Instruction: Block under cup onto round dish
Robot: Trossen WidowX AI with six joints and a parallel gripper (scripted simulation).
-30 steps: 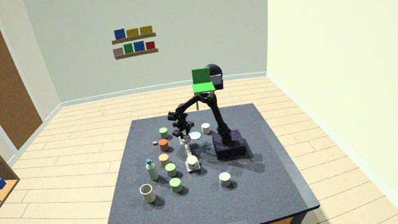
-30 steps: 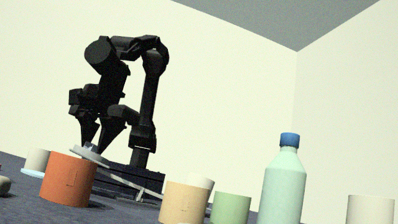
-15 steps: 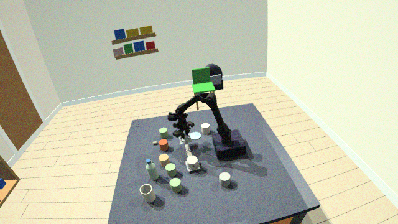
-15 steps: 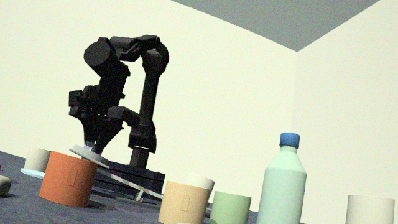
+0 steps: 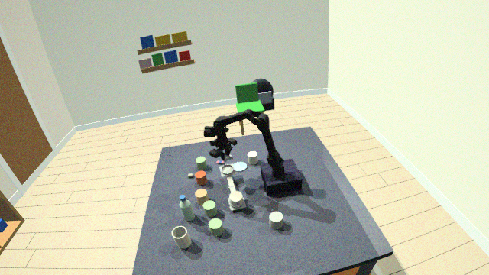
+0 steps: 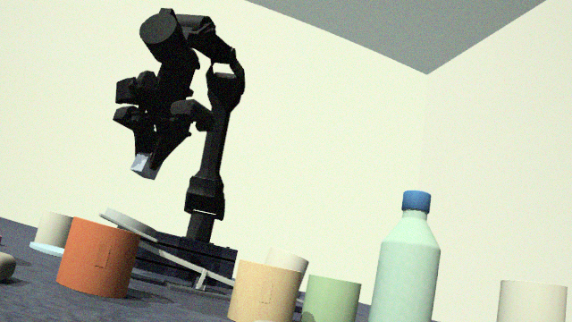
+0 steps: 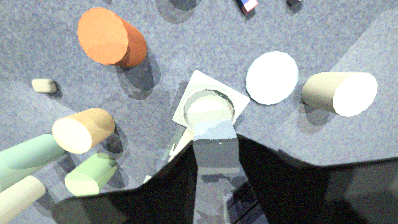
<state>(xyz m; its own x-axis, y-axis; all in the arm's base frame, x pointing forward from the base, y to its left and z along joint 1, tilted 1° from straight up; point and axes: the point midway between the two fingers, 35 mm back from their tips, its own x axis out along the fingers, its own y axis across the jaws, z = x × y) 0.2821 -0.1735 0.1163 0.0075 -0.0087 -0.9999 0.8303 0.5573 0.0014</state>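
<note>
My gripper tip is now 100 mm past the round pale-blue dish, 90 mm to the left of it and 160 mm above it. Also, from my gripper tip: red-and-blue block 20 mm ahead, 190 mm to the right, 160 mm below; orange cylinder 190 mm ahead, 30 mm to the right, 130 mm below; pale blue block right at my gripper tip.
</note>
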